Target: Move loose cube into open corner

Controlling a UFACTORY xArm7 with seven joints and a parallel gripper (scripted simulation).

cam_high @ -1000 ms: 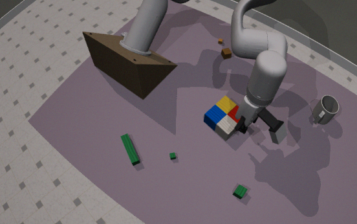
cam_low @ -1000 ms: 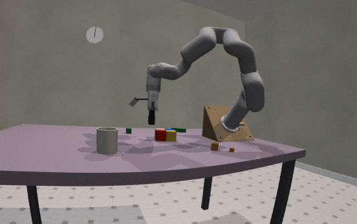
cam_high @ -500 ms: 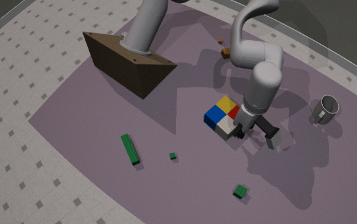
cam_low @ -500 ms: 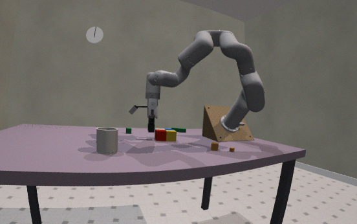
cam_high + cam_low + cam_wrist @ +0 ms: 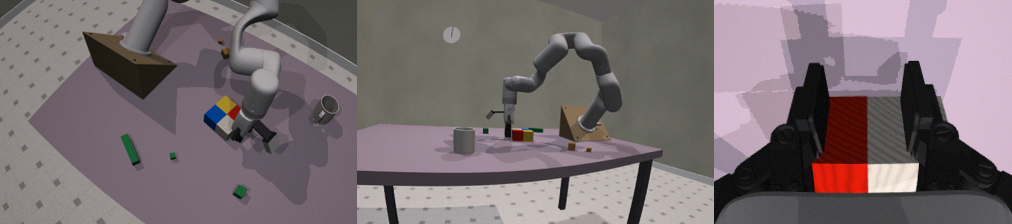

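Now: the red cube 50 mm behind my hand, 30 mm to the left of it and 10 mm below it. Also, from my hand: green bar (230 mm behind, 280 mm to the right, 20 mm below); white cube (50 mm behind, 20 mm to the right, 10 mm below).
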